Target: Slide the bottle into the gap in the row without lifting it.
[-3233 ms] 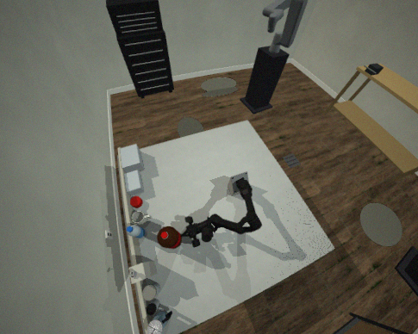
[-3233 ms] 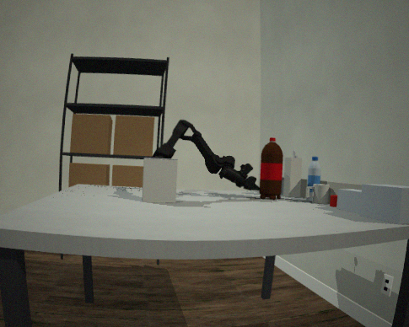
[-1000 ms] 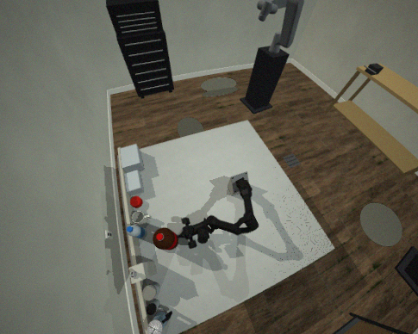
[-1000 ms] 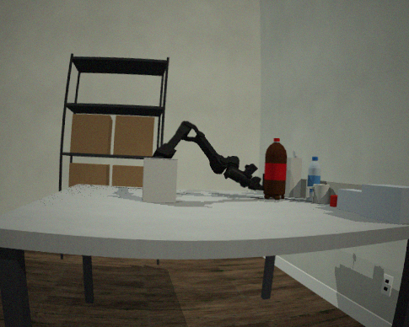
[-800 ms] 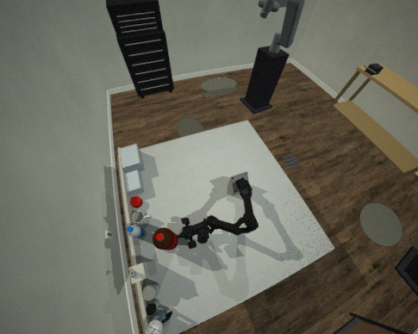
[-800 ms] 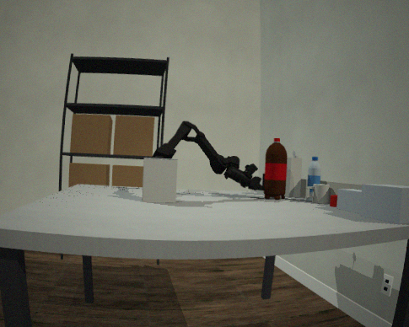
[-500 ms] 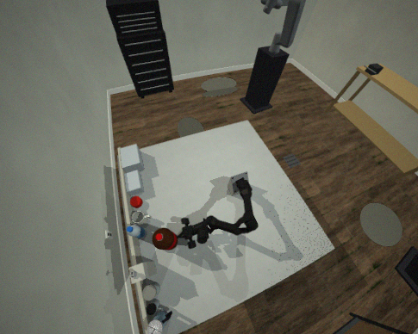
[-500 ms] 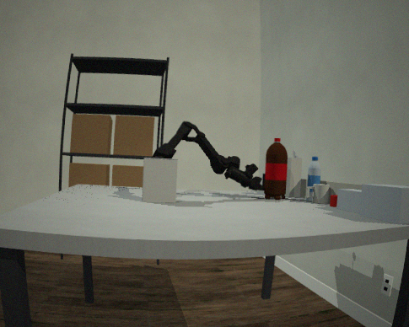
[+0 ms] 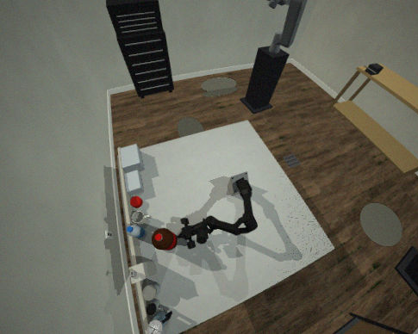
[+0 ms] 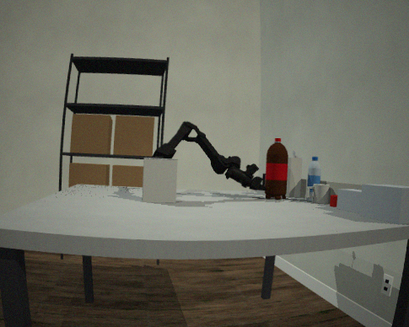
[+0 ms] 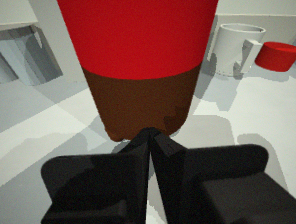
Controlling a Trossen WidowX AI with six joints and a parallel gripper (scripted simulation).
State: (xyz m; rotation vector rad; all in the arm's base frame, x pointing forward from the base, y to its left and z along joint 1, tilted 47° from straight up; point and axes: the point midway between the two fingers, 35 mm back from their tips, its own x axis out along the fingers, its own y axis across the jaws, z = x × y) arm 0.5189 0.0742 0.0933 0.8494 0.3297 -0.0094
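Now: hand 90 mm short of the brown cola bottle, 10 mm to the left of it and 90 mm below it. Also, from my hand: french press: 270 mm ahead, 350 mm to the left, 80 mm above; water bottle: 230 mm ahead, 140 mm to the right, 50 mm above.
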